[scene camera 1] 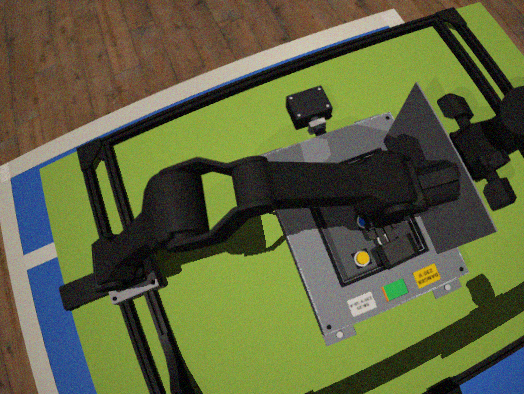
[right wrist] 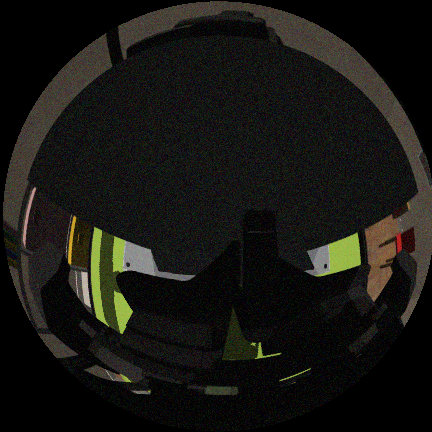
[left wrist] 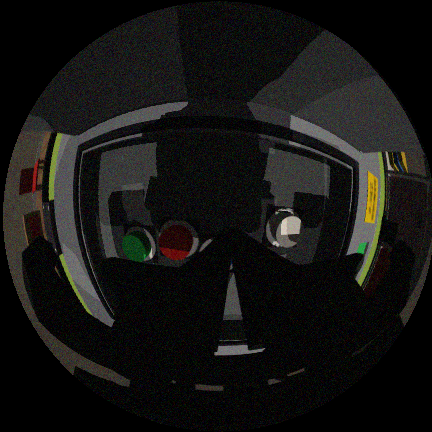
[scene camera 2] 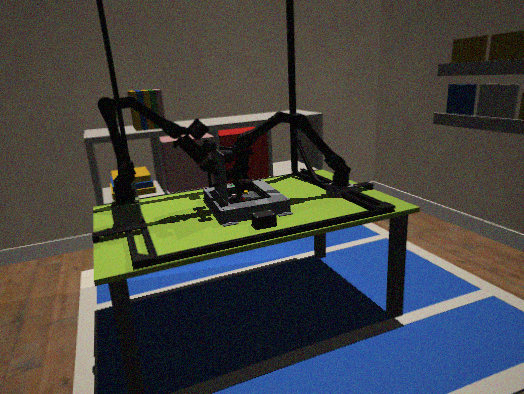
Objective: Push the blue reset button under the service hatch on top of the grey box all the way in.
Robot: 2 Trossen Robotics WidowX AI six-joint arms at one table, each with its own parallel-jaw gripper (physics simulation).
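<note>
The grey box (scene camera 1: 303, 250) (scene camera 2: 235, 212) lies on the table. Its hatch (scene camera 1: 440, 200) (scene camera 2: 218, 172) (left wrist: 120, 75) (right wrist: 220, 135) stands tilted open. The blue button (scene camera 1: 361, 221) shows partly in scene camera 1, inside the opening; in the left wrist view the fingers hide nearly all of it. My left gripper (scene camera 1: 369, 220) (scene camera 2: 241, 183) (left wrist: 230, 233) is shut and empty, its tips down in the opening at the blue button; contact and button depth cannot be told. My right gripper (scene camera 1: 456, 142) (scene camera 2: 212, 162) (right wrist: 241, 245) is shut on the hatch's dark handle (right wrist: 260, 222), behind the hatch.
Around the blue button are a yellow button (scene camera 1: 362, 258), a white button (scene camera 1: 382, 238) (left wrist: 287, 230), a red button (left wrist: 176, 242) and a green button (left wrist: 136, 245). A black block (scene camera 1: 309, 106) (scene camera 2: 264, 219) sits beside the box. Dark frame rails (scene camera 1: 270, 75) border the table (scene camera 1: 240, 320).
</note>
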